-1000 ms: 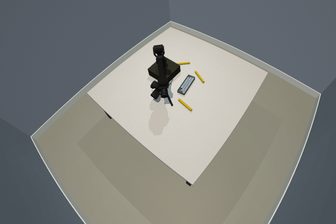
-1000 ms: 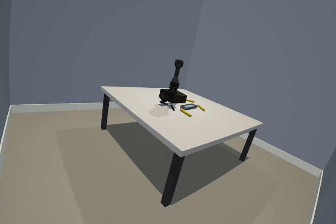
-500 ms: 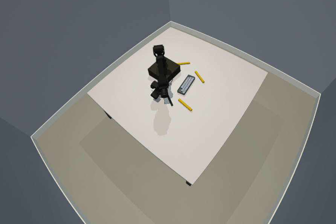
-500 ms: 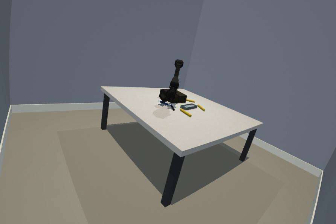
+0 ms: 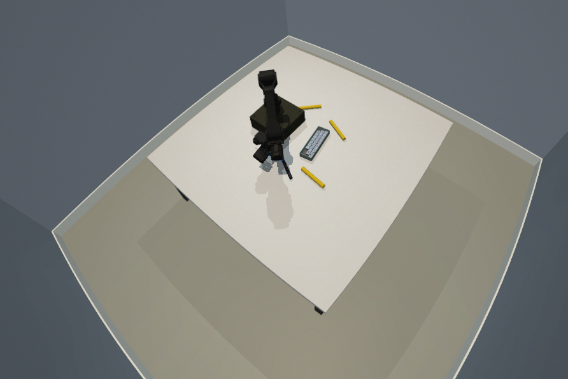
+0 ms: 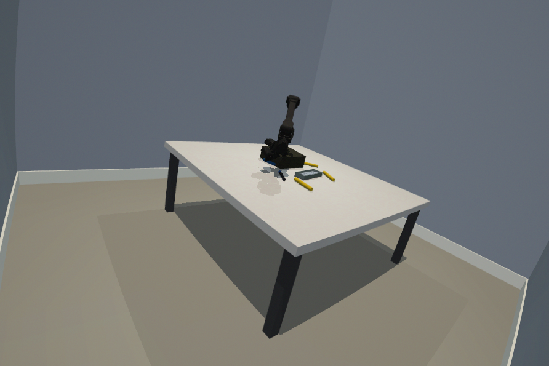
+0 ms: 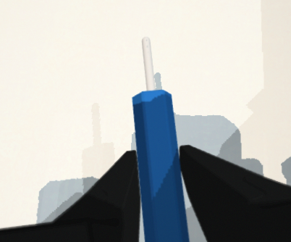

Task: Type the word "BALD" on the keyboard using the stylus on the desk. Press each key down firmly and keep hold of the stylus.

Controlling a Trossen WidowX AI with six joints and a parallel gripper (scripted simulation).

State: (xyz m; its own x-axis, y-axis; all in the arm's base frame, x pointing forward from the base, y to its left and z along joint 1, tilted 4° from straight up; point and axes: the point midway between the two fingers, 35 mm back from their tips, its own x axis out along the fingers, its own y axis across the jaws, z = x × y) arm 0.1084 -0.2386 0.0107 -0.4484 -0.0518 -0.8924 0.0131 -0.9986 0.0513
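The grey stylus tip lies 5 cm behind my gripper tip. The rest, counted from my gripper tip: blue stylus (1 cm behind); yellow stick (28 cm ahead, 1 cm to the left, 4 cm below).
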